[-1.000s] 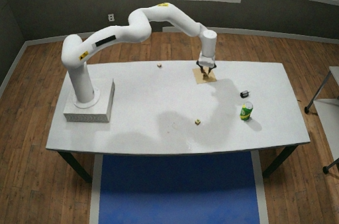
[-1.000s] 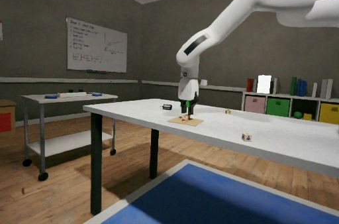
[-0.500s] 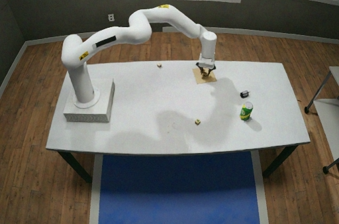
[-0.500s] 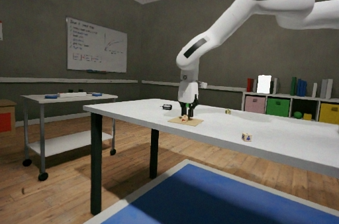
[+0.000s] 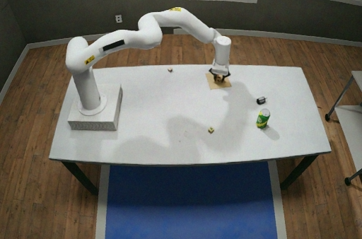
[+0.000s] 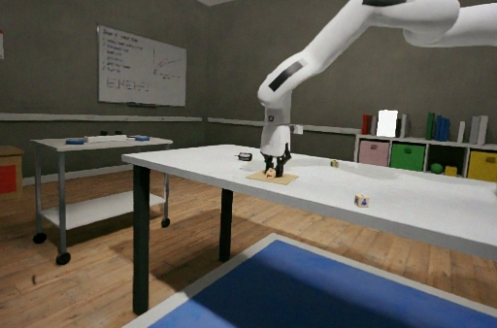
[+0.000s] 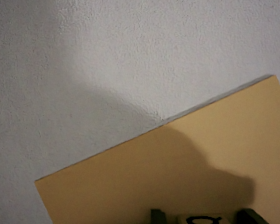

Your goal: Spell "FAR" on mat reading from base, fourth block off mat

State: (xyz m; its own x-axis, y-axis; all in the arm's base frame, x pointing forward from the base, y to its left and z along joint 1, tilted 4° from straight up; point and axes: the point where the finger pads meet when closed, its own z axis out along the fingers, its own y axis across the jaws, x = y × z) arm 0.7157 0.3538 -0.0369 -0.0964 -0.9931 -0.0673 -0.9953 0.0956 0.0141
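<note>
My hand is 10 mm to the right of the tan mat and 20 mm above it. From my hand the other things lie so: green soda can: 270 mm ahead, 300 mm to the right, 40 mm above; small black object: 280 mm ahead, 130 mm to the right, 10 mm below.
</note>
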